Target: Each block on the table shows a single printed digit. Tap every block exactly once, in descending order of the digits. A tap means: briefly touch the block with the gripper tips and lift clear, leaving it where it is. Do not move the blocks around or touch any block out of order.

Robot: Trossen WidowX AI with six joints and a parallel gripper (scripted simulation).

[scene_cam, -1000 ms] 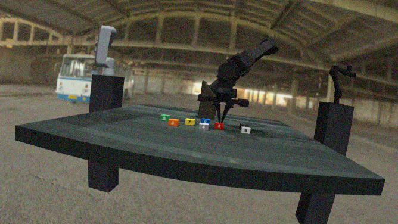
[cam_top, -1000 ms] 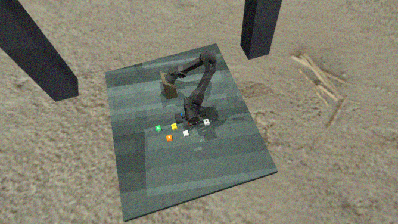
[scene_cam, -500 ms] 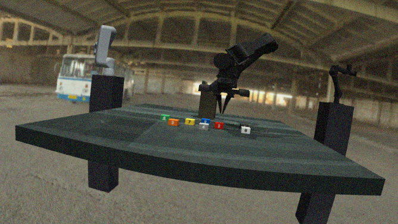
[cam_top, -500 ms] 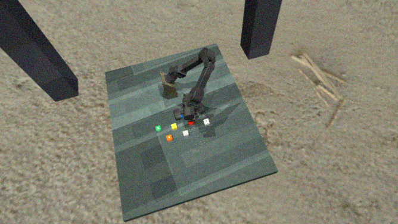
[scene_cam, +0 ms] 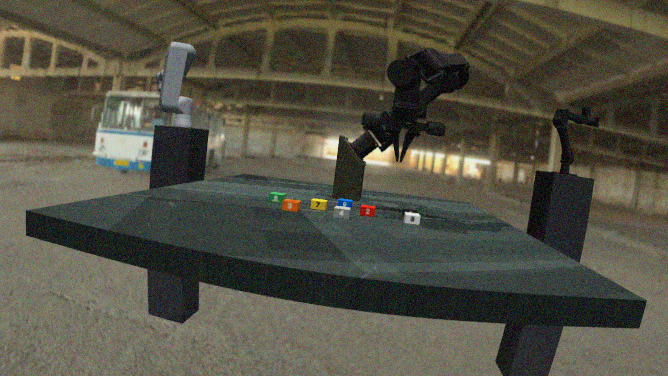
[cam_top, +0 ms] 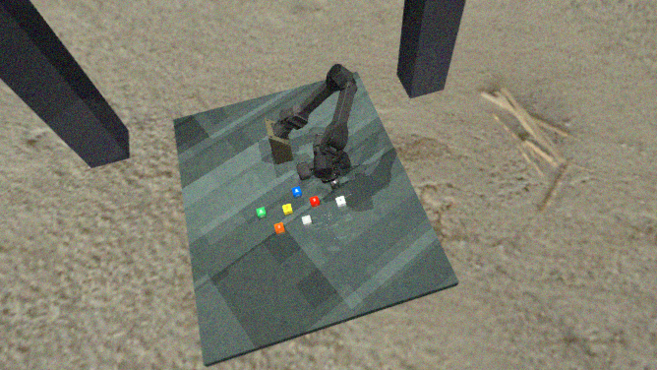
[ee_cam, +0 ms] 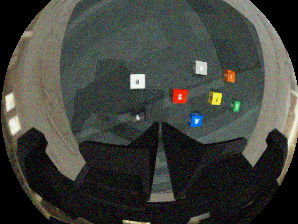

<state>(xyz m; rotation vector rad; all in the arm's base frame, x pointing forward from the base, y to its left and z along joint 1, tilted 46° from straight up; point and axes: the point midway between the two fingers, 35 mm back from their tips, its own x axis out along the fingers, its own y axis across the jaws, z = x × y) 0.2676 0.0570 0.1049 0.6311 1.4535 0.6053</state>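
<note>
Now: gripper tip 4 cm past the black block, 4 cm to the right of it and 12 cm above it. Round my gripper tip: white block: 5 cm ahead, 4 cm to the left, 12 cm below; then blue block: 5 cm behind, 11 cm to the right, 12 cm below; then red block: 2 cm ahead, 6 cm to the right, 12 cm below.
</note>
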